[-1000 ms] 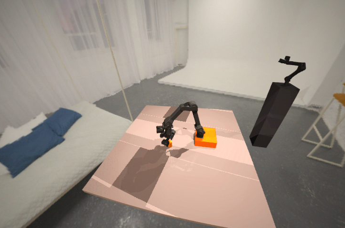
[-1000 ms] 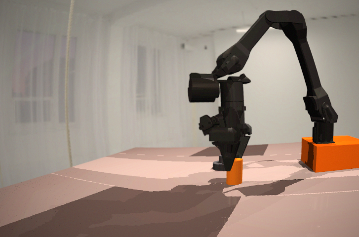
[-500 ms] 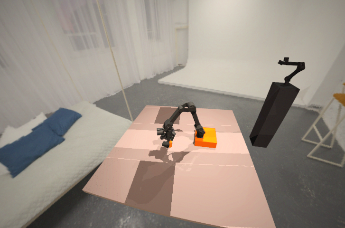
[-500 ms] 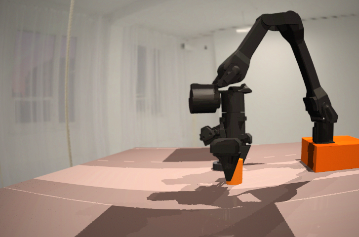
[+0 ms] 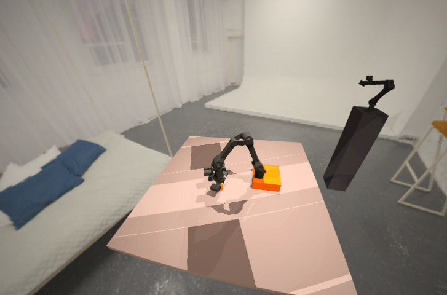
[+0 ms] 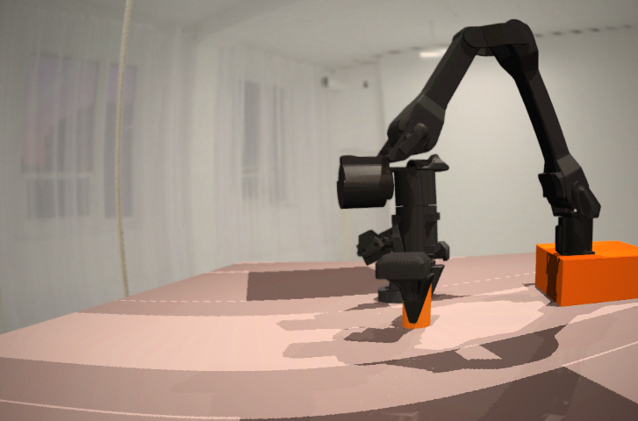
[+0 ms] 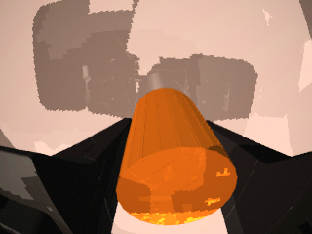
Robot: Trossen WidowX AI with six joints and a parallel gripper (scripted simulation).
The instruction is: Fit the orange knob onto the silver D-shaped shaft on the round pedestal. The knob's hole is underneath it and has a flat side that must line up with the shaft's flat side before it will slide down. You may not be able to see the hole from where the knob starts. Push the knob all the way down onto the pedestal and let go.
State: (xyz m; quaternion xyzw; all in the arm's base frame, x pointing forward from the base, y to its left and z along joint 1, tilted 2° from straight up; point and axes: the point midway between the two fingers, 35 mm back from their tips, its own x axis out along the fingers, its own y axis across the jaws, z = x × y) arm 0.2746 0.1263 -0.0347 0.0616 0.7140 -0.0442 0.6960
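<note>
Now: gripper tip 190 mm to the left of the dark round pedestal, 50 mm short of it and 20 mm below it. Round my gripper tip: orange knob 30 mm above.
</note>
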